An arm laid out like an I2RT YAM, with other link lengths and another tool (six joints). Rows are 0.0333 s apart.
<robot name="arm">
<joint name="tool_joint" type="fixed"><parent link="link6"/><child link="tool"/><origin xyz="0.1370 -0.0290 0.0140" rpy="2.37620 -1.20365 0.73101"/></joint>
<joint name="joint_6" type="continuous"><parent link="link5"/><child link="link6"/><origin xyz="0.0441 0.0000 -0.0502" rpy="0.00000 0.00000 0.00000"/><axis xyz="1 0 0"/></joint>
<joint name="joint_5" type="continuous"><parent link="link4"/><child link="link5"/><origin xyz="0.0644 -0.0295 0.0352" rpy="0.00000 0.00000 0.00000"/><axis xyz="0 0 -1"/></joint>
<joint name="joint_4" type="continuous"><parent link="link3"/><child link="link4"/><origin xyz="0.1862 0.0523 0.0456" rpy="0.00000 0.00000 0.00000"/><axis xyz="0 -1 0"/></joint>
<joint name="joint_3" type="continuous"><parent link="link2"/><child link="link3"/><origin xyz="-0.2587 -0.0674 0.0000" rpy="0.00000 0.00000 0.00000"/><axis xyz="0 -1 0"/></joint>
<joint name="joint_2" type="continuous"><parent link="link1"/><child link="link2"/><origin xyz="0.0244 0.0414 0.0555" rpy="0.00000 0.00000 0.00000"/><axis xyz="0 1 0"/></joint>
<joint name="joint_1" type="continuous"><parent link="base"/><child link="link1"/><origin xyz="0.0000 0.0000 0.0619" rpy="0.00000 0.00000 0.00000"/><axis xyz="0 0 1"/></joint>
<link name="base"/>
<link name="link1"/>
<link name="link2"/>
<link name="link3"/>
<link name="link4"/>
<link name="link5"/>
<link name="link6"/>
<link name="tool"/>
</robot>
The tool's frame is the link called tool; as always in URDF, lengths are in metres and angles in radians. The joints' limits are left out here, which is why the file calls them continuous.
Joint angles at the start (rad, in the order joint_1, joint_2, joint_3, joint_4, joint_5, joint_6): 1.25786 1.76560 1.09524 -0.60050 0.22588 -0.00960
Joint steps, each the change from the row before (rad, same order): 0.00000 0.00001 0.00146 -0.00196 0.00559 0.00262; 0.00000 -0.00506 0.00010 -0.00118 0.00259 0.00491; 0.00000 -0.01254 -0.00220 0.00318 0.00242 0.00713; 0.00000 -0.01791 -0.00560 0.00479 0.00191 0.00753; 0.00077 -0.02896 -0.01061 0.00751 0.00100 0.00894; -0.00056 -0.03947 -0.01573 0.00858 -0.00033 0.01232; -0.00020 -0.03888 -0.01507 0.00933 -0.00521 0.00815; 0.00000 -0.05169 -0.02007 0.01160 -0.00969 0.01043; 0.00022 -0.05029 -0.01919 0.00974 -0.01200 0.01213; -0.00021 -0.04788 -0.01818 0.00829 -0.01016 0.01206; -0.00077 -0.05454 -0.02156 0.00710 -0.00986 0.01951; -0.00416 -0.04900 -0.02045 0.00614 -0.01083 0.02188; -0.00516 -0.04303 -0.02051 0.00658 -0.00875 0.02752; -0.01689 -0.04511 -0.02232 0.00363 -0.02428 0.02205; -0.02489 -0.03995 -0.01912 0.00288 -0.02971 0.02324
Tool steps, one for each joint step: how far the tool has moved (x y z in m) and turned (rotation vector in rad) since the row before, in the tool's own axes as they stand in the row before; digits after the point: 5 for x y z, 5 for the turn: -0.00038 0.00106 -0.00027 -0.00441 -0.00192 0.00382; -0.00031 0.00090 -0.00136 -0.00180 0.00309 0.00655; 0.00020 0.00155 -0.00317 -0.00264 0.01214 0.01140; -0.00020 0.00163 -0.00398 -0.00255 0.01568 0.01269; -0.00053 0.00182 -0.00609 -0.00251 0.02443 0.01559; -0.00156 0.00238 -0.00767 -0.00109 0.03053 0.02156; -0.00077 0.00141 -0.00761 0.00257 0.03253 0.01599; -0.00100 0.00116 -0.00993 0.00633 0.04318 0.01925; -0.00103 0.00044 -0.00948 0.00963 0.04149 0.01889; -0.00119 0.00058 -0.00886 0.00845 0.03834 0.01846; -0.00238 0.00080 -0.00953 0.01026 0.04020 0.02620; -0.00282 0.00113 -0.00789 0.01190 0.03432 0.02958; -0.00335 0.00132 -0.00618 0.01204 0.02840 0.03477; -0.00467 0.00160 -0.00529 0.02164 0.02516 0.03488; -0.00447 0.00254 -0.00433 0.02402 0.02189 0.04048
